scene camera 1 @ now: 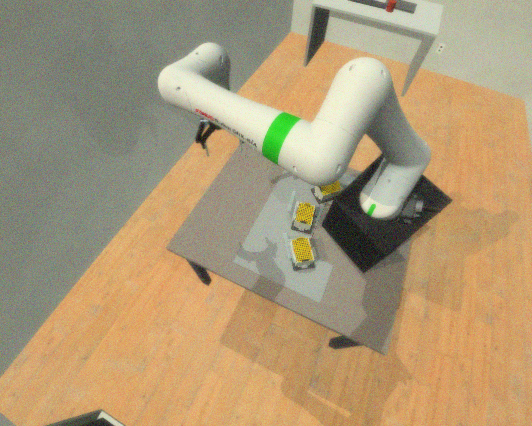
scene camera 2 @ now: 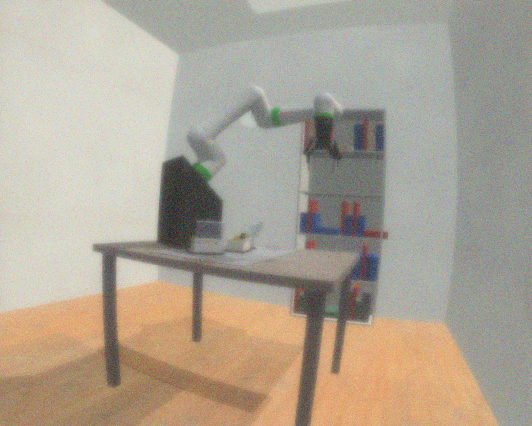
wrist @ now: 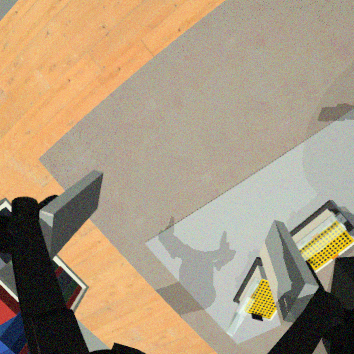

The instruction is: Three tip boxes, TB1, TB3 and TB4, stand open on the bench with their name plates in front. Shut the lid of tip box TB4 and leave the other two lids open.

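Places are measured from the arm's base along level axes (x ahead, y left, z up), in metres.
Where they show: gripper, fingertip midpoint: [scene camera 1: 224, 151] [scene camera 2: 321, 171] [wrist: 183, 213]; arm's base, origin of the base link: [scene camera 2: 191, 182].
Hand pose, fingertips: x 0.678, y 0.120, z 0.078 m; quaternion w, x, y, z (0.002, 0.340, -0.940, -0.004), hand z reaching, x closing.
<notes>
Things, the pixels of their top centre, and the offset from my fingertips. Level surfaces: height alone.
- end box, middle of its top: [wrist: 266, 304] [scene camera 1: 302, 248] dz -0.339, dx -0.441, dy +0.092 m
- middle box, middle of its top: [wrist: 327, 249] [scene camera 1: 305, 211] dz -0.339, dx -0.377, dy -0.098 m
- far box, middle of its top: [scene camera 1: 329, 185] dz -0.339, dx -0.431, dy -0.317 m
- pale mat, its level: dz -0.414 m
- brown table, its level: dz -0.417 m
Three tip boxes with yellow tip grids stand near the arm's base: an end box [scene camera 1: 302, 252] [wrist: 262, 300], a middle box [scene camera 1: 304, 214] [wrist: 327, 245] and a far box [scene camera 1: 329, 190], partly hidden by the arm. The end and middle boxes have raised, clear lids; the far box's lid is unclear. In scene camera 2, one box [scene camera 2: 207, 244] has an upright lid and another box [scene camera 2: 240, 244] a tilted lid. No name plate is readable. My gripper [scene camera 1: 223, 148] [scene camera 2: 323, 156] [wrist: 183, 213] is open and empty, high above the table and off to the boxes' side.
The boxes stand on a pale mat [scene camera 1: 262, 230] [wrist: 280, 185] on the brown table [scene camera 1: 210, 220] [scene camera 2: 310, 265] [wrist: 200, 125]. A black pedestal [scene camera 1: 360, 240] [scene camera 2: 185, 200] carries the arm close to the boxes. A tall bookshelf [scene camera 2: 384, 175] stands behind the gripper.
</notes>
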